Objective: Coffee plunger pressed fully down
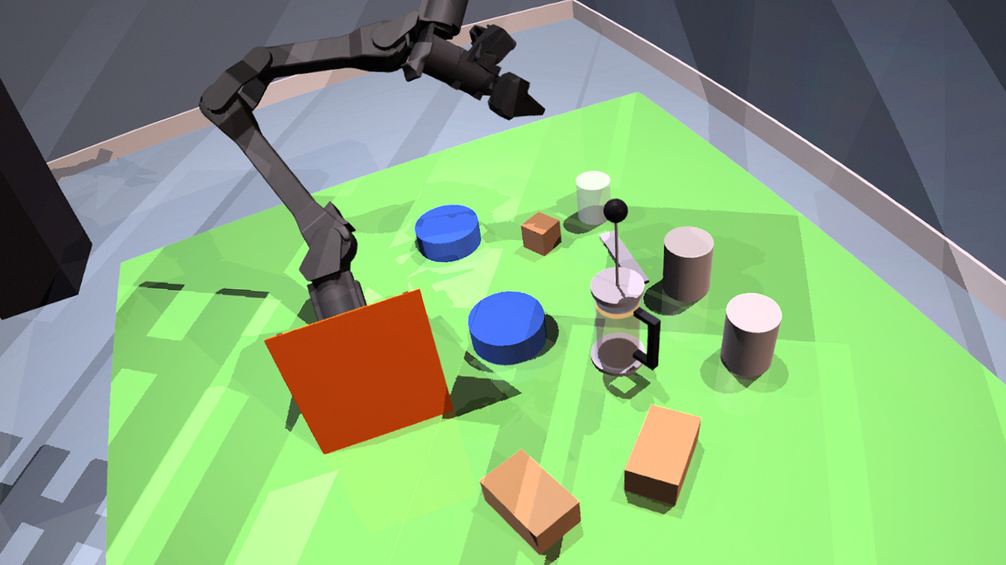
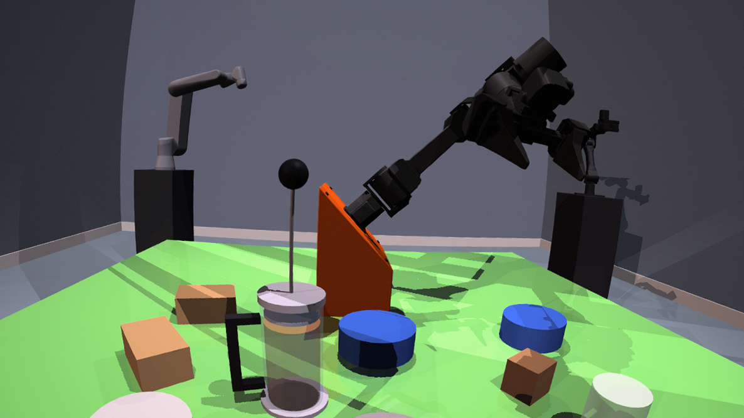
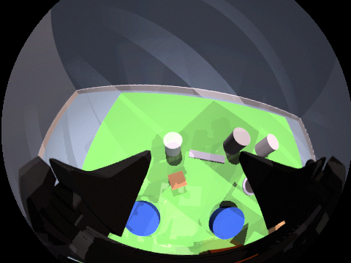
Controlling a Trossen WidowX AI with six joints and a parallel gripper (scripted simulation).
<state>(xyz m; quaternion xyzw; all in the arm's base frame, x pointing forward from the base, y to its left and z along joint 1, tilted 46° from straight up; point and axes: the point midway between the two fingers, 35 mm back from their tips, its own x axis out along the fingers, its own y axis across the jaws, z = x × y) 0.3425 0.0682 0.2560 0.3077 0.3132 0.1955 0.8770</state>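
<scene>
The glass coffee press lies 310 mm to the right of my gripper tip, 160 mm below it and 20 mm ahead of it.
</scene>
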